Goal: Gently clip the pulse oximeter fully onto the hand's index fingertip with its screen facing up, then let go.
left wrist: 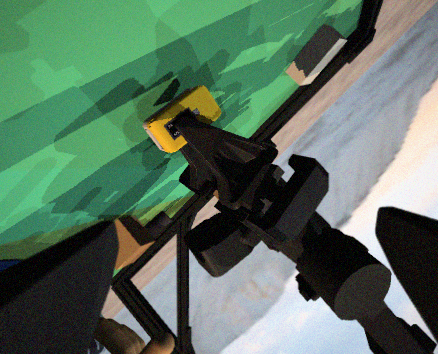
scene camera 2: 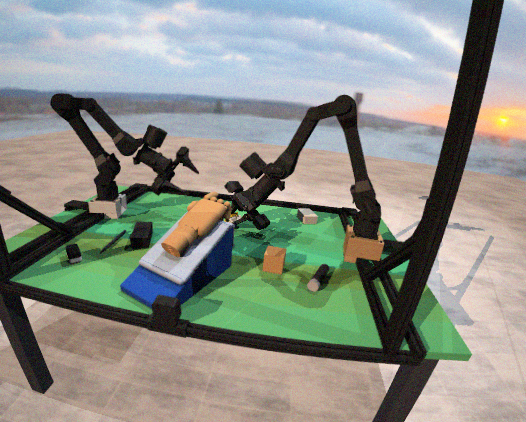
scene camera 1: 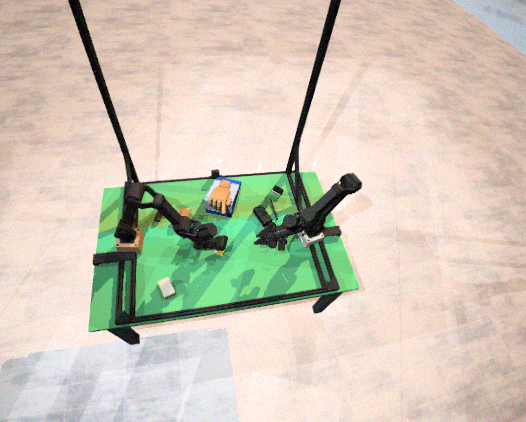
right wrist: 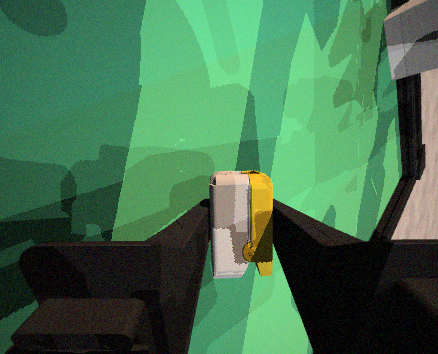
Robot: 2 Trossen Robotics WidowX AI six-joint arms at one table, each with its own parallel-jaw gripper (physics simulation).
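Pixels of known places: left gripper, between the fingertips: [left wrist: 247, 227] [scene camera 2: 191, 182] [scene camera 1: 255, 240]; right gripper, between the fingertips: [left wrist: 171, 119] [scene camera 2: 231, 220] [right wrist: 238, 205]; left arm's base, origin of its link: [scene camera 2: 107, 197] [scene camera 1: 311, 231]; right arm's base, origin of its link: [scene camera 2: 365, 233] [scene camera 1: 128, 237].
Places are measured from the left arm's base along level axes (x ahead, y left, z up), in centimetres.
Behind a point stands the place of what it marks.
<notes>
The yellow-and-white pulse oximeter [scene camera 1: 219, 253] @(x 46.8, y -5.2, z -1.7 cm) [scene camera 2: 233, 217] @(x 45.6, y -9.1, z -1.7 cm) [left wrist: 207, 103] @(x 45.9, y -5.3, z -2.1 cm) [right wrist: 230, 215] @(x 46.1, y -9.2, z -2.0 cm) is between the fingers of my right gripper [left wrist: 171, 119] @(x 44.9, y -8.1, z -3.4 cm) [right wrist: 238, 205] @(x 44.9, y -8.1, z -3.4 cm), which is shut on it above the table. In the left wrist view its dark screen with digits shows, partly covered by a finger. The tan hand [scene camera 1: 222, 194] @(x 36.9, y -29.4, z 9.4 cm) [scene camera 2: 201, 219] @(x 37.7, y -34.0, z 8.0 cm) lies palm down on a sloped white-and-blue support [scene camera 1: 209, 201] @(x 44.1, y -27.3, z 9.5 cm) [scene camera 2: 215, 265] @(x 41.3, y -37.8, z -2.2 cm). The oximeter is apart from the hand in scene camera 1. My left gripper [scene camera 1: 258, 238] @(x 31.0, y -1.8, z 7.4 cm) [scene camera 2: 189, 181] @(x 31.0, y -1.8, z 7.4 cm) is open and empty, to the right of the oximeter in scene camera 1.
On the green table stand an orange block [scene camera 1: 184, 212] @(x 56.0, y -32.1, z -0.8 cm) [scene camera 2: 274, 260] @(x 55.9, y -34.9, z -2.1 cm), a dark cylinder [scene camera 2: 318, 278] @(x 66.0, y -40.8, z -3.4 cm), a white block [scene camera 1: 166, 288] @(x 73.7, y 2.3, z -2.9 cm) [scene camera 2: 307, 216] @(x 72.6, y -2.4, z -3.0 cm) [left wrist: 320, 56] @(x 71.0, y 2.0, z -3.3 cm), a black box [scene camera 1: 262, 215] @(x 18.9, y -18.4, z -2.4 cm) [scene camera 2: 141, 235] @(x 19.3, y -23.2, z -2.5 cm), a dark pen [scene camera 1: 274, 209] @(x 10.2, y -21.2, z -5.0 cm) [scene camera 2: 113, 241] @(x 10.5, y -22.5, z -5.2 cm) and a small black-and-white item [scene camera 1: 277, 190] @(x 4.1, y -31.1, z -2.8 cm) [scene camera 2: 74, 253] @(x 4.8, y -34.2, z -2.9 cm).
</notes>
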